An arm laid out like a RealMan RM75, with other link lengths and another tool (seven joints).
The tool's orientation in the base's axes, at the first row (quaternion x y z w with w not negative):
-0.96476 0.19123 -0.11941 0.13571
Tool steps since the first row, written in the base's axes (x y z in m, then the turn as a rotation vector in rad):
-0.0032 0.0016 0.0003 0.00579 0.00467 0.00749
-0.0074 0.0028 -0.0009 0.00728 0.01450 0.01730
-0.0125 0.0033 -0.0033 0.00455 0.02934 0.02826
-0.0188 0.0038 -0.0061 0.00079 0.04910 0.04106
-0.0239 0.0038 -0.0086 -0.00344 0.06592 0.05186
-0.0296 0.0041 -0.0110 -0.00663 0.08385 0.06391
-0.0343 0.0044 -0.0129 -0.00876 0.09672 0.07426
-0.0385 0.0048 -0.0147 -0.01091 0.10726 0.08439
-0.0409 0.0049 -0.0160 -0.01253 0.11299 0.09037
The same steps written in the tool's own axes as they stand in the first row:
-0.0035 -0.0004 -0.0008 0.00466 -0.00841 -0.00436
-0.0079 0.0003 -0.0006 0.00381 -0.02068 -0.01098
-0.0131 0.0023 0.0003 -0.00264 -0.03634 -0.01879
-0.0195 0.0048 0.0012 -0.01167 -0.05659 -0.02754
-0.0245 0.0073 0.0021 -0.02029 -0.07346 -0.03519
-0.0302 0.0097 0.0028 -0.02820 -0.09205 -0.04348
-0.0349 0.0116 0.0033 -0.03344 -0.10597 -0.05097
-0.0391 0.0132 0.0039 -0.03779 -0.11774 -0.05877
-0.0416 0.0143 0.0045 -0.04048 -0.12414 -0.06357

